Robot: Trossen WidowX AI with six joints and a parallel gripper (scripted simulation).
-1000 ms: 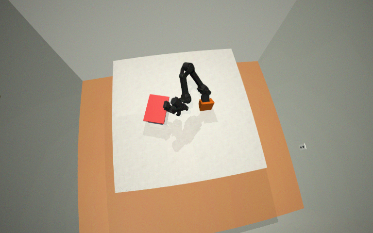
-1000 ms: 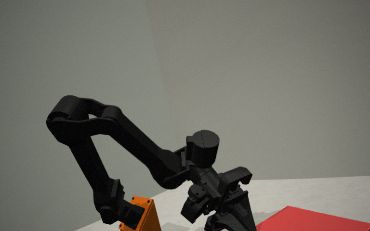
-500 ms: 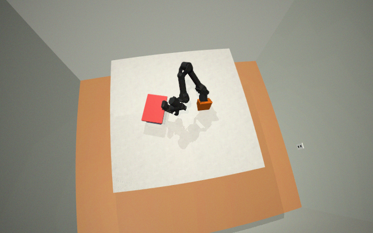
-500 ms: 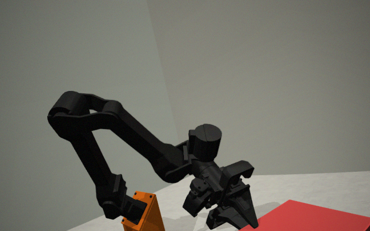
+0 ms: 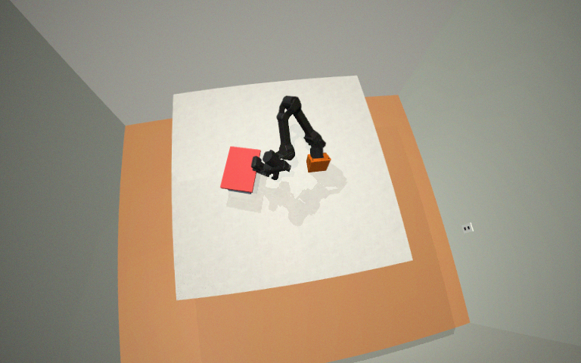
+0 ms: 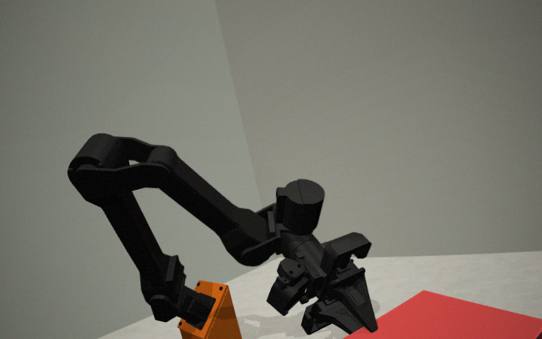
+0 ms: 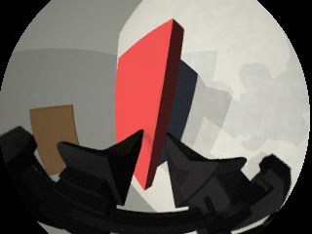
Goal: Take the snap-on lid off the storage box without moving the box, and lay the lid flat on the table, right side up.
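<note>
Now: gripper tip 70 mm short of the red lid and 20 mm to the left of it. Round my gripper tip: storage box 70 mm ahead, 60 mm below, 20 mm to the right.
</note>
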